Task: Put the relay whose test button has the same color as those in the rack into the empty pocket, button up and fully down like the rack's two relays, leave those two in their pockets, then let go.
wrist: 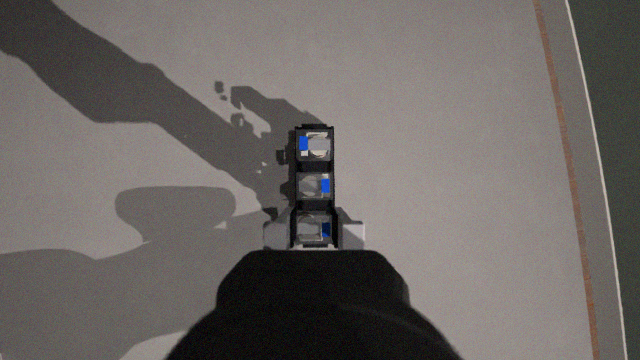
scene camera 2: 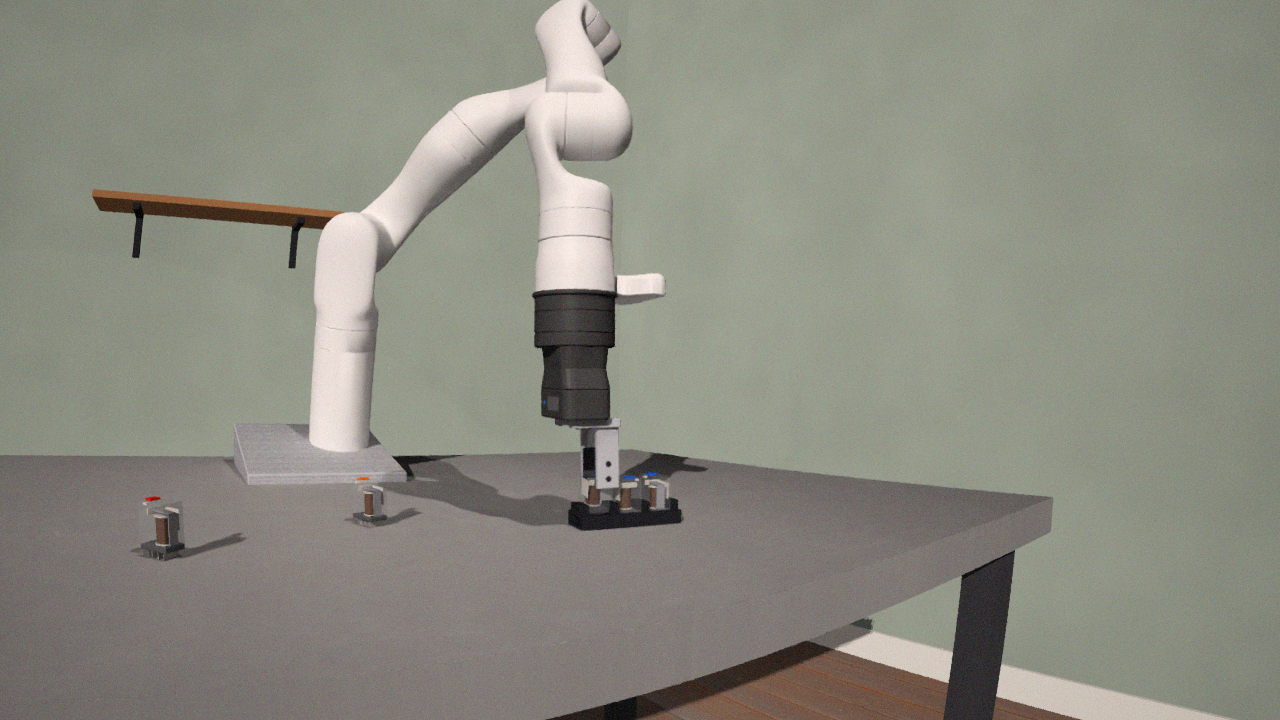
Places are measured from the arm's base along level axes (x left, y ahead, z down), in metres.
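Pixels of known places: gripper, between the fingertips: (wrist: 313,220) (scene camera 2: 599,485); arm's base, origin of its link: (scene camera 2: 338,441).
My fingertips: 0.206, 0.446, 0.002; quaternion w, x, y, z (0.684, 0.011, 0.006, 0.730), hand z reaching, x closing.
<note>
Ahead of a thing's pixels: the offset from my fingertips to its top centre, as dx, dy, dz. Level surfaces: height alone.
The black rack @[+0.027, +0.002, +0.017] (scene camera 2: 626,519) (wrist: 314,166) stands on the table. Two blue-button relays stand upright in its middle and far pockets: the middle relay @[+0.027, +0.002, -0.009] (scene camera 2: 627,497) (wrist: 312,186) and the far relay @[+0.059, +0.004, -0.009] (scene camera 2: 657,495) (wrist: 319,145). My gripper (scene camera 2: 597,485) (wrist: 313,220) points straight down at the near end pocket. It is shut on a third blue-button relay @[-0.004, -0.002, -0.013] (scene camera 2: 592,497) (wrist: 308,228), which looks upright in that pocket, button up. A finger partly hides it in the scene view. Its top looks about level with the others; its base is hidden, so exact depth cannot be told.
On the table @[dz +0.040] (scene camera 2: 375,617) (wrist: 450,175), a red-button relay @[-0.397, +0.064, -0.004] (scene camera 2: 162,528) stands at the left, and an orange-button relay @[-0.216, -0.048, -0.004] (scene camera 2: 369,504) stands between it and the rack. The arm's base plate (scene camera 2: 277,456) is at the back. The middle relay is close beside my fingers.
</note>
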